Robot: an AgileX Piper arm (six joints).
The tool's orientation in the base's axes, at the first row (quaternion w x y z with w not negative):
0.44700 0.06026 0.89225 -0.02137
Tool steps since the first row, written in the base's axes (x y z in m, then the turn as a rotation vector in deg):
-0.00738 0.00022 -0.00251 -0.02 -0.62 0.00
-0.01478 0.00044 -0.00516 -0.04 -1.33 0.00
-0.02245 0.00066 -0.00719 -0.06 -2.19 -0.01
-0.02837 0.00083 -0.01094 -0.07 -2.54 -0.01
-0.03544 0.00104 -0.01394 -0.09 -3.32 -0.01
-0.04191 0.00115 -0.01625 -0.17 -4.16 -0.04
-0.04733 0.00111 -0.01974 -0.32 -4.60 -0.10
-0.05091 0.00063 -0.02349 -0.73 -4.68 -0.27
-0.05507 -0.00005 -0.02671 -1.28 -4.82 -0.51
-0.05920 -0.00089 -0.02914 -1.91 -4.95 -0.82
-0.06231 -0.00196 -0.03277 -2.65 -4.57 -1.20
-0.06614 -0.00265 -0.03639 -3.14 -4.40 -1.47
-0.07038 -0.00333 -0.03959 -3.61 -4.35 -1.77
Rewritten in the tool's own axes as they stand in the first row. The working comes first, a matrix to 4 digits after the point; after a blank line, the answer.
The tool's axes in the first row as the columns of a matrix, in the base's axes (used below as rounded here):
-0.5931 0.1266 0.7951
0.0884 0.9918 -0.0920
-0.8002 0.0157 -0.5995

0.00641 -0.00076 -0.00438 -0.04 -0.62 0.04
0.01293 -0.00152 -0.00870 -0.09 -1.32 0.09
0.01913 -0.00230 -0.01360 -0.15 -2.18 0.16
0.02565 -0.00294 -0.01607 -0.18 -2.53 0.18
0.03227 -0.00367 -0.01992 -0.23 -3.30 0.24
0.03796 -0.00442 -0.02369 -0.23 -4.15 0.27
0.04397 -0.00520 -0.02590 -0.14 -4.60 0.23
0.04905 -0.00619 -0.02645 0.24 -4.74 0.01
0.05403 -0.00744 -0.02777 0.74 -4.95 -0.27
0.05835 -0.00883 -0.02952 1.35 -5.16 -0.57
0.06301 -0.01035 -0.02972 2.13 -4.89 -0.97
0.06811 -0.01157 -0.03053 2.65 -4.78 -1.21
0.07313 -0.01283 -0.03192 3.17 -4.80 -1.41

